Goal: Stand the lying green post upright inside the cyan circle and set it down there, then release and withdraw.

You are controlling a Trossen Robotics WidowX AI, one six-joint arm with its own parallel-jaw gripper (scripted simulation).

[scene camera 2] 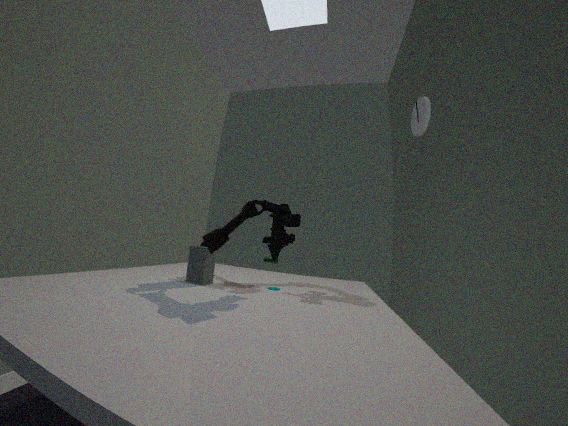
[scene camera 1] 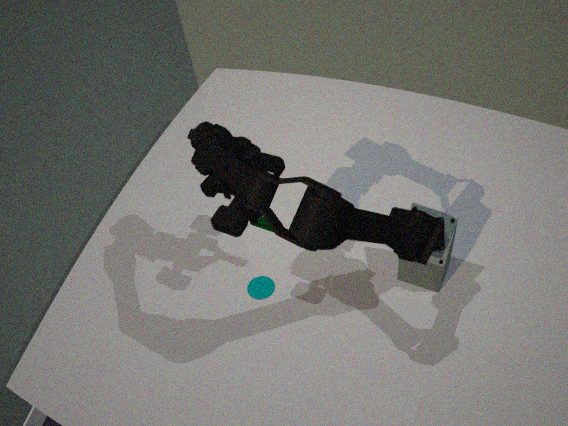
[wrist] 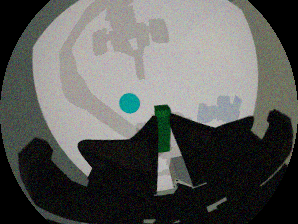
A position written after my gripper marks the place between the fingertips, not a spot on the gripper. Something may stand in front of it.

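My gripper (scene camera 1: 257,220), also visible at (wrist: 162,118), carrying a green post.
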